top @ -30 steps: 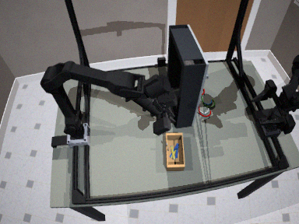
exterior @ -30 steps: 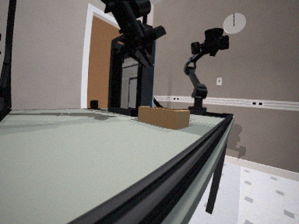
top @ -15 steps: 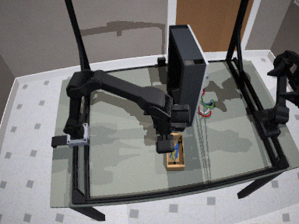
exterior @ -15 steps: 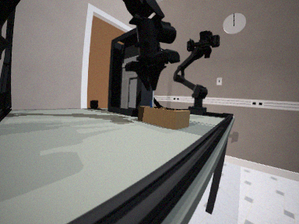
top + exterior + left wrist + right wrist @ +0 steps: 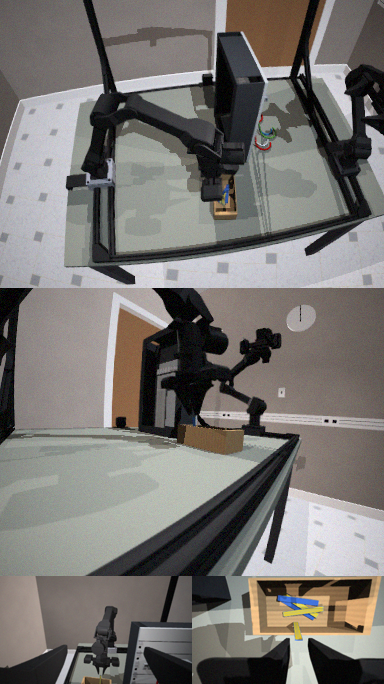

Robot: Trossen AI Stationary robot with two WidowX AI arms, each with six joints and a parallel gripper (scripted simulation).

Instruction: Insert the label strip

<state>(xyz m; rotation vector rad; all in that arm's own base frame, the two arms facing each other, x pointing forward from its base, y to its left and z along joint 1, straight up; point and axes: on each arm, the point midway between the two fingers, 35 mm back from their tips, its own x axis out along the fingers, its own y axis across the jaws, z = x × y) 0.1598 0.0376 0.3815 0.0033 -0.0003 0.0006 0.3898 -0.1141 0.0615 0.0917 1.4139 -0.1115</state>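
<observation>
The label strip is 10 mm to the left of my right hand and 70 mm below it. The rest, counted from my right hand: box: 20 mm ahead, 40 mm to the left, 100 mm below.
</observation>
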